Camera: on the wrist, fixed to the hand. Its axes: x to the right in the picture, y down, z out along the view.
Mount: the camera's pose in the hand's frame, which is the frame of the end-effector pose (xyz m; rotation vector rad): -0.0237 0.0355 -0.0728 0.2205 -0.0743 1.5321
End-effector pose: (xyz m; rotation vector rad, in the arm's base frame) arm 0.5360 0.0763 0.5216 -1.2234 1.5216 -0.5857
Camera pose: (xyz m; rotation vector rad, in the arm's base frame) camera 0.4536 0.0941 0.5255 0.2728 1.7640 0.3258
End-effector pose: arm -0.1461 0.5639 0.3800 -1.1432 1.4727 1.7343
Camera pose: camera -0.1485 0.4877 0.4161 -0.3584 -2.1113 -1.7736
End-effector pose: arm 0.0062 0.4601 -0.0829 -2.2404 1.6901 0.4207
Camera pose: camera -0.0306 0.4418 -0.0092 -0.3847 2.8602 0.5218
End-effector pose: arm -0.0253 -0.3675 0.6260 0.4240 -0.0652 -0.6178
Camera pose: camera -0.0118 -0.3013 0.5755 0.4387 -0.4783 0.8926
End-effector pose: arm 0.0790 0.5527 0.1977 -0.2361 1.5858 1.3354
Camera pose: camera 0.0257 0.4956 0.2296 1.4151 1.7962 2.1280
